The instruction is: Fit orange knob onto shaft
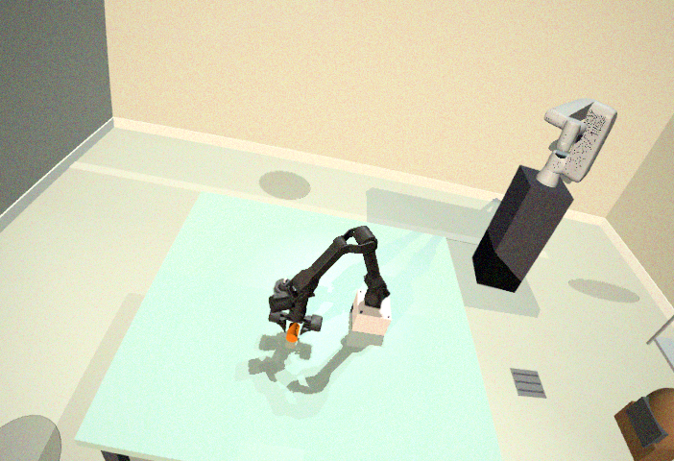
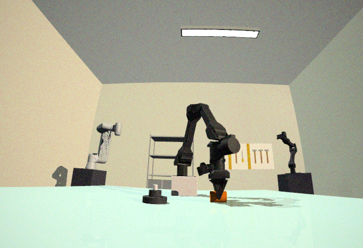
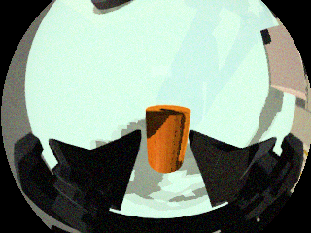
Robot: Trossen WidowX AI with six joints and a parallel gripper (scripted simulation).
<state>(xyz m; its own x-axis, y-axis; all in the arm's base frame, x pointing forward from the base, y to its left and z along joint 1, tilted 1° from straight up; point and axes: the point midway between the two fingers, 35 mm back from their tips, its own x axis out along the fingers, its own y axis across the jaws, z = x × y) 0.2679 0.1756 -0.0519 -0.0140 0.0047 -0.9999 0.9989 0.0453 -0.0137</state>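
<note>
My gripper tip is now 1 cm to the right of the orange knob and 1 cm below it. Also, from my gripper tip: dark round pedestal 22 cm to the right, 8 cm ahead, 2 cm above.
</note>
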